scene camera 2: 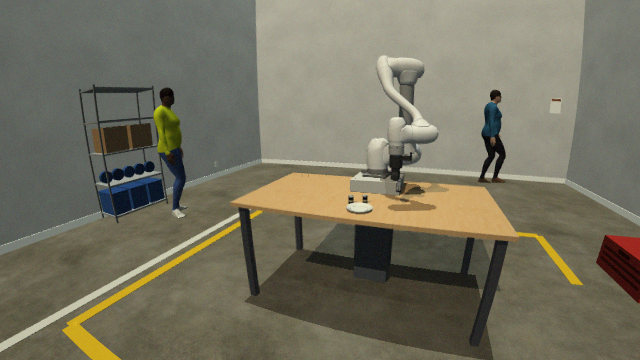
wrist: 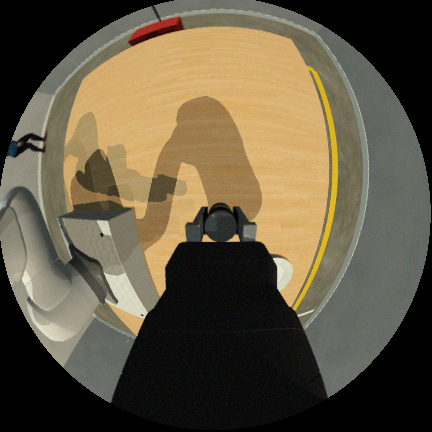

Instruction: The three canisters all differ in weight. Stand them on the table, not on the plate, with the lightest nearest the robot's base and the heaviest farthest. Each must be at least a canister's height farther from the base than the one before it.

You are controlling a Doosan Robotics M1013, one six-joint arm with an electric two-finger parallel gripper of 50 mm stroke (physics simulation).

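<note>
My gripper is shut on a dark canister and holds it above the table, close to the front of the robot's base. In the scene view the held canister is too small to make out clearly. Two other dark canisters, a left one and a right one, stand upright side by side on the table, just behind the white plate. In the wrist view those two do not show, and the plate is partly hidden by the gripper's body.
The robot's light base block stands at the table's back edge, to the left of the gripper in the wrist view. Arm shadows fall on the table. A person in yellow stands by the shelf, and one in blue is behind the table.
</note>
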